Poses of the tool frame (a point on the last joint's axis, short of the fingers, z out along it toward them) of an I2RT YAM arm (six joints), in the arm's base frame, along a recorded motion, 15 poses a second.
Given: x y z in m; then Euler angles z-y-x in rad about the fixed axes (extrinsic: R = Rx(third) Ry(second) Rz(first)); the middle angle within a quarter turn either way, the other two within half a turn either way.
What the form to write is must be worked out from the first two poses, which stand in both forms.
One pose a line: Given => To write
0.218 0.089 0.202 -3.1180 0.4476 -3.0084 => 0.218 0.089 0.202 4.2 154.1 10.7
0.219 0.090 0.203 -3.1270 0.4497 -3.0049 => 0.219 0.090 0.203 3.5 153.9 10.8
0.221 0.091 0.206 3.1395 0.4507 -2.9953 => 0.221 0.091 0.206 2.4 153.8 11.2
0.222 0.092 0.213 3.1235 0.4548 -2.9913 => 0.222 0.092 0.213 1.3 153.5 11.2
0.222 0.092 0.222 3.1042 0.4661 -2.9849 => 0.222 0.092 0.222 0.0 152.8 11.3
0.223 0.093 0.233 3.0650 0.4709 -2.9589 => 0.223 0.093 0.233 -2.5 152.2 12.5
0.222 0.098 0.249 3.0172 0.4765 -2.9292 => 0.222 0.098 0.249 -5.5 151.4 13.8
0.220 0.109 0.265 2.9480 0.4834 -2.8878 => 0.220 0.109 0.265 -9.8 150.1 15.5
